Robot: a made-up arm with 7 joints. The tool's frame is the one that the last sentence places.
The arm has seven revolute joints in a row. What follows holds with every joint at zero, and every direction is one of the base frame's.
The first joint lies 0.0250 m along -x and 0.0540 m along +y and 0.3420 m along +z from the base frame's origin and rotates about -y.
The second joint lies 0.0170 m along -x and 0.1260 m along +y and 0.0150 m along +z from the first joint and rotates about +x.
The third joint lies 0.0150 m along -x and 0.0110 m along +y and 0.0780 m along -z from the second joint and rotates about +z.
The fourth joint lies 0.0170 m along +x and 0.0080 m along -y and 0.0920 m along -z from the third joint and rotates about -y.
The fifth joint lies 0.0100 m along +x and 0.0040 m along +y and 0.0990 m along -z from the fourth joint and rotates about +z.
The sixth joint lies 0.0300 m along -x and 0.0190 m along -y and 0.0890 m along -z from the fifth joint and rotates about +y.
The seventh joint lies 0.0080 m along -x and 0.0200 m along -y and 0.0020 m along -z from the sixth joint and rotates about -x.
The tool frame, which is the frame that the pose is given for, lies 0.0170 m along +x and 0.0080 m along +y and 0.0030 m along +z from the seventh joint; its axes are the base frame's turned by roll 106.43, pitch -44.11 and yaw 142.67 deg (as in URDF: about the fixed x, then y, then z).
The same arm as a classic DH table. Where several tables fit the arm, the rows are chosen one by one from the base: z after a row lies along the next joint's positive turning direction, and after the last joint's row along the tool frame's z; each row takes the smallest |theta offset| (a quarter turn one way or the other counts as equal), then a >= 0, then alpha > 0; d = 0 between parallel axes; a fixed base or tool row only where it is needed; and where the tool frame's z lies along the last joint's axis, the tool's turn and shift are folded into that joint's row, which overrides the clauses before.
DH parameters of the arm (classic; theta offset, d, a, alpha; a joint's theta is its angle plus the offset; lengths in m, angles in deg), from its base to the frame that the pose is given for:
base (fixed): 0.00 0.3420 -0.0250 90.00
joint 1: 90.00 -0.1800 0.0150 90.00
joint 2: -90.00 -0.0320 0.0110 -90.00
joint 3: -90.00 -0.1700 0.0170 90.00
joint 4: 0.00 0.0040 0.0100 -90.00
joint 5: 0.00 -0.1880 -0.0300 -90.00
joint 6: 90.00 -0.0390 0.0020 -90.00
joint 7: 12.97 -0.0057 -0.0047 115.16
tool (fixed): 140.89 0.0079 0.0000 0.00

